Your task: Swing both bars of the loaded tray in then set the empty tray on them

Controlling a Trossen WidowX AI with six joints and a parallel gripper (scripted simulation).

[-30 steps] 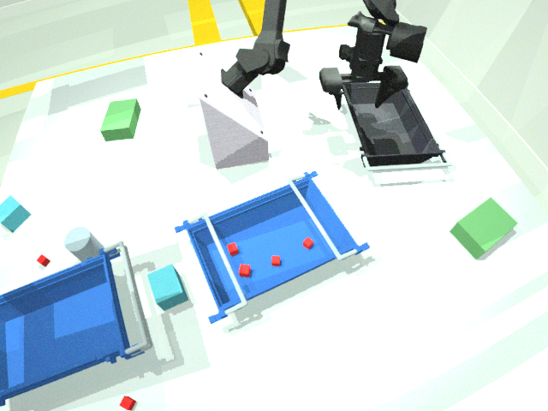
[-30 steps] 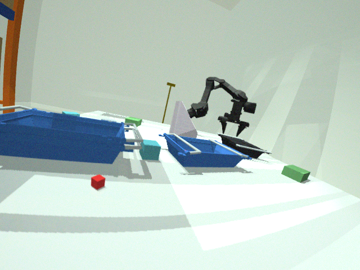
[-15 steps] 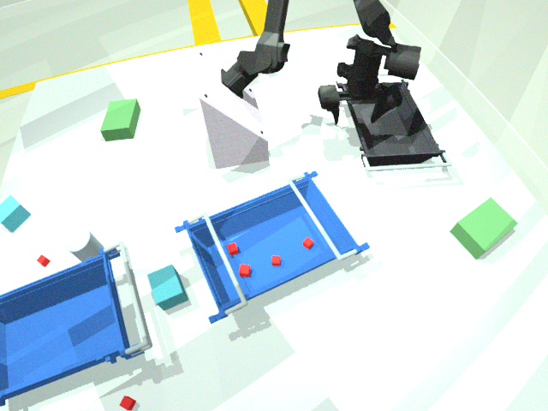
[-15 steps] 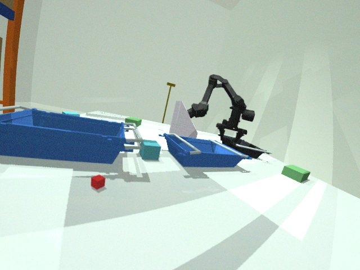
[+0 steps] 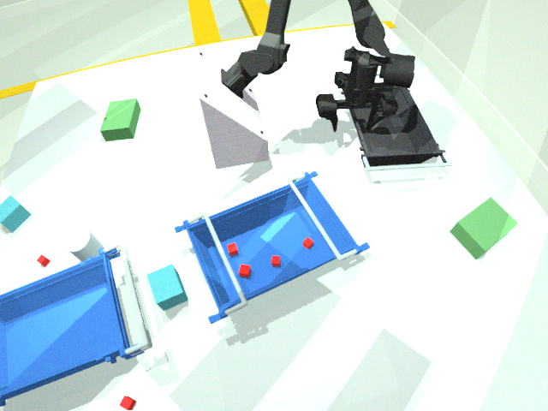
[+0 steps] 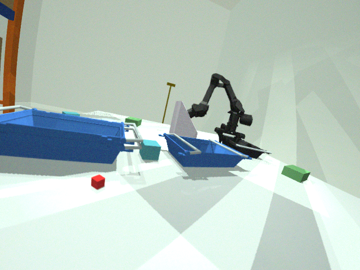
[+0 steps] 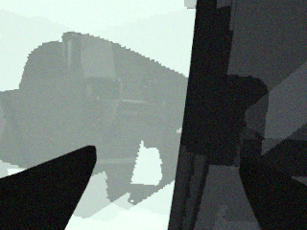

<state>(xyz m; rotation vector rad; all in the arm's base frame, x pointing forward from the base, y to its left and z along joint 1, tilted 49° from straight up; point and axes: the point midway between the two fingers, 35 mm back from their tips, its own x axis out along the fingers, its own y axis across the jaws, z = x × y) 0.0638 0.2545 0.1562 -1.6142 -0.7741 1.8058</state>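
Right now the black tray is 9 cm to the left of my gripper tip and 3 cm above it. Also, from my gripper tip: cylinder: 26 cm ahead, 61 cm to the right, 2 cm above.
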